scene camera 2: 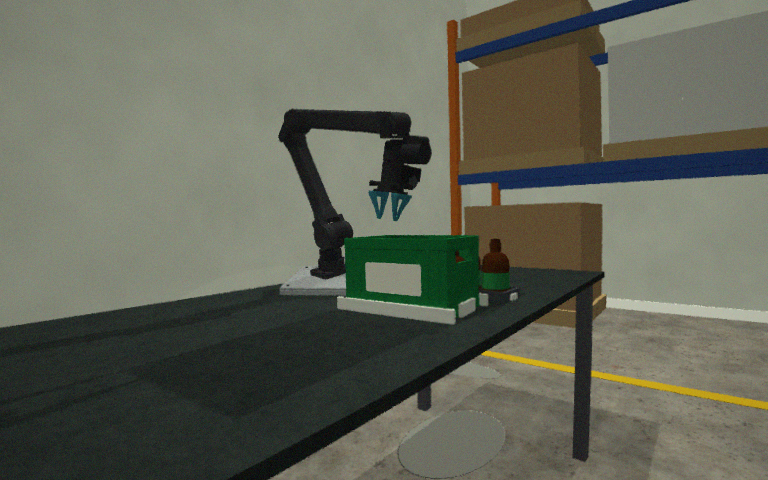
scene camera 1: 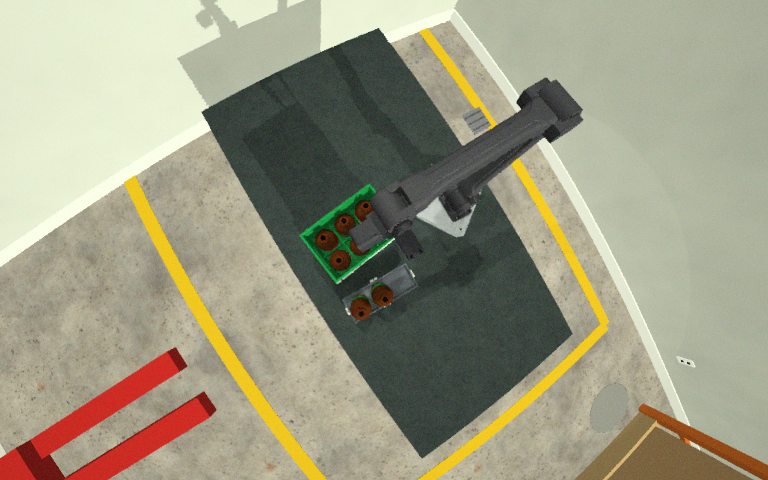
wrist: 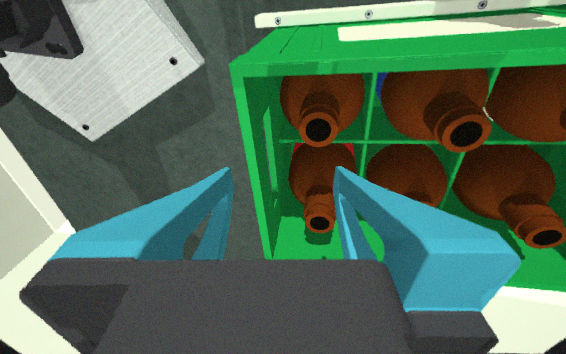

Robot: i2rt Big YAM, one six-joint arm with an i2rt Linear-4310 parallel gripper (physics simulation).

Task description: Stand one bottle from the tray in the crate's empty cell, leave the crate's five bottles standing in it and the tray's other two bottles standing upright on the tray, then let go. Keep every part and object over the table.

Labels:
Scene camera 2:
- gripper: 387, 219
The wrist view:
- gripper: 283, 177
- blue-banded brown bottle: 319, 106
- blue-banded brown bottle: 444, 105

